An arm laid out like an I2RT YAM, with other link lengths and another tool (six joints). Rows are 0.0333 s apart.
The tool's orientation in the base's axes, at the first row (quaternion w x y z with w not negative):
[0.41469, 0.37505, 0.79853, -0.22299]
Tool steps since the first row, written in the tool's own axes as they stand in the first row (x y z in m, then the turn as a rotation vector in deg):
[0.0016, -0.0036, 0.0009, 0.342, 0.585, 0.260]
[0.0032, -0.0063, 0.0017, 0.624, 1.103, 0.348]
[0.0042, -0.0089, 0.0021, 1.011, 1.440, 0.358]
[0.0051, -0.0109, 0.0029, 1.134, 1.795, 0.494]
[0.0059, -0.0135, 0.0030, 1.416, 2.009, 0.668]
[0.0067, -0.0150, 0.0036, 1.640, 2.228, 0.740]
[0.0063, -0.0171, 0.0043, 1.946, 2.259, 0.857]
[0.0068, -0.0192, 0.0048, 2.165, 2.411, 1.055]
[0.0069, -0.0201, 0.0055, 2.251, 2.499, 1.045]
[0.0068, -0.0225, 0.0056, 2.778, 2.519, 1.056]
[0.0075, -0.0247, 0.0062, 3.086, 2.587, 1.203]
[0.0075, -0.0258, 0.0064, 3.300, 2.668, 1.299]
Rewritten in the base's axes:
[-0.0030, -0.0022, -0.0017, 0.459, 0.330, -0.455]
[-0.0053, -0.0037, -0.0033, 0.803, 0.709, -0.761]
[-0.0075, -0.0052, -0.0043, 0.927, 1.071, -1.103]
[-0.0090, -0.0066, -0.0054, 1.227, 1.251, -1.297]
[-0.0113, -0.0079, -0.0060, 1.375, 1.385, -1.637]
[-0.0125, -0.0089, -0.0069, 1.498, 1.565, -1.873]
[-0.0136, -0.0108, -0.0068, 1.466, 1.633, -2.193]
[-0.0152, -0.0123, -0.0074, 1.601, 1.685, -2.492]
[-0.0156, -0.0133, -0.0079, 1.633, 1.782, -2.562]
[-0.0174, -0.0149, -0.0077, 1.456, 2.005, -3.006]
[-0.0191, -0.0163, -0.0086, 1.467, 2.077, -3.346]
[-0.0199, -0.0171, -0.0086, 1.498, 2.152, -3.581]

